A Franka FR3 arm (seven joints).
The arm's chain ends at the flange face. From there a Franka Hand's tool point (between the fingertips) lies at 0.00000 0.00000 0.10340 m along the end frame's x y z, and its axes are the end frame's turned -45 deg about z.
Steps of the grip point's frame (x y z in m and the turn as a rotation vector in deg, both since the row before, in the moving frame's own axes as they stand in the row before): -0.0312 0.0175 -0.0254 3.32 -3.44 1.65; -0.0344 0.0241 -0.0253 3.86 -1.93 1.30; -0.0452 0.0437 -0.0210 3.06 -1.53 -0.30; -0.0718 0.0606 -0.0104 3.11 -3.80 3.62
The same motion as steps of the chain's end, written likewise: -0.0011 0.0344 -0.0250 -0.08 -4.78 1.65; 0.0001 0.0439 -0.0250 1.36 -4.09 1.30; 0.0048 0.0648 -0.0208 1.08 -3.25 -0.30; 0.0009 0.0930 -0.0100 -0.49 -4.89 3.62
